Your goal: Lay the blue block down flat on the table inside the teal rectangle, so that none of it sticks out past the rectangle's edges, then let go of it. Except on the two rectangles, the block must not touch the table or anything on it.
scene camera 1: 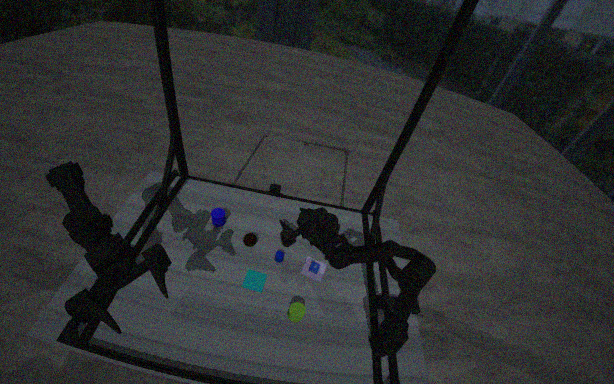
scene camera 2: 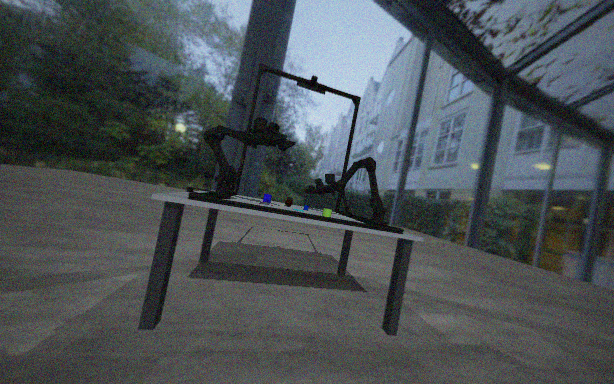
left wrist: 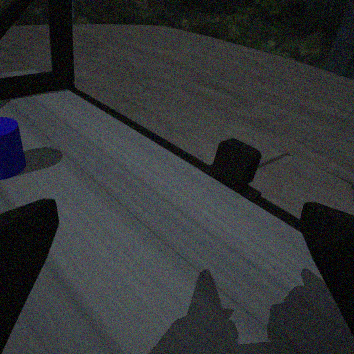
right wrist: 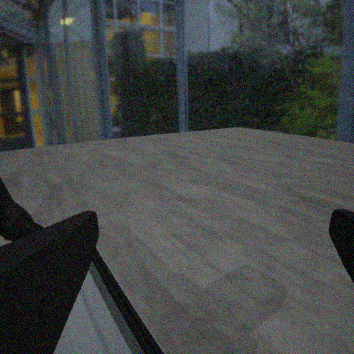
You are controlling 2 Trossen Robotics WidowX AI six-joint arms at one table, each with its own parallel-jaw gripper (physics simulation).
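Where they show: left gripper, between the fingertips: (scene camera 1: 290,214) (scene camera 2: 307,191) (left wrist: 181,212); right gripper, between the fingertips: (scene camera 1: 144,314) (scene camera 2: 291,140) (right wrist: 214,222); left arm's base, origin of its link: (scene camera 1: 382,345) (scene camera 2: 377,223); right arm's base, origin of its link: (scene camera 2: 221,194).
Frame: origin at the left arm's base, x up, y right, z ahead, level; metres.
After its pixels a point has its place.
The small blue block (scene camera 1: 314,267) @(x 0.000, y 0.305, z 0.160 m) is on the pale lilac rectangle (scene camera 1: 306,271) @(x -0.018, y 0.301, z 0.188 m), right of the middle in scene camera 1; whether it stands or lies is too small to tell. The teal rectangle (scene camera 1: 255,280) @(x -0.018, y 0.284, z 0.373 m) is bare, to its left and slightly nearer the front. My left gripper (scene camera 1: 291,217) @(x 0.111, y 0.469, z 0.240 m) (scene camera 2: 307,190) @(x 0.111, y 0.469, z 0.240 m) (left wrist: 181,212) @(x 0.111, y 0.469, z 0.240 m) is open and empty, above the table beyond the lilac rectangle, apart from the block. My right gripper (scene camera 1: 144,315) @(x 0.324, y 0.083, z 0.590 m) (scene camera 2: 293,145) @(x 0.324, y 0.083, z 0.590 m) (right wrist: 214,222) @(x 0.324, y 0.083, z 0.590 m) is open and empty, high at the left of scene camera 1. The block does not show in either wrist view.
A small blue cylinder (scene camera 1: 279,256) @(x 0.012, y 0.355, z 0.283 m) stands between the rectangles, toward the back. A dark ball (scene camera 1: 250,239) @(x 0.028, y 0.424, z 0.383 m) (scene camera 2: 288,201) @(x 0.016, y 0.417, z 0.395 m) and a larger violet-blue cylinder (scene camera 1: 218,217) @(x 0.035, y 0.524, z 0.500 m) (scene camera 2: 267,198) @(x 0.007, y 0.520, z 0.510 m) (left wrist: 7,150) @(x 0.015, y 0.542, z 0.476 m) are farther back left. A lime cylinder (scene camera 1: 296,312) @(x 0.025, y 0.147, z 0.260 m) (scene camera 2: 327,213) @(x 0.001, y 0.131, z 0.268 m) is nearer the front. A black frame surrounds the table.
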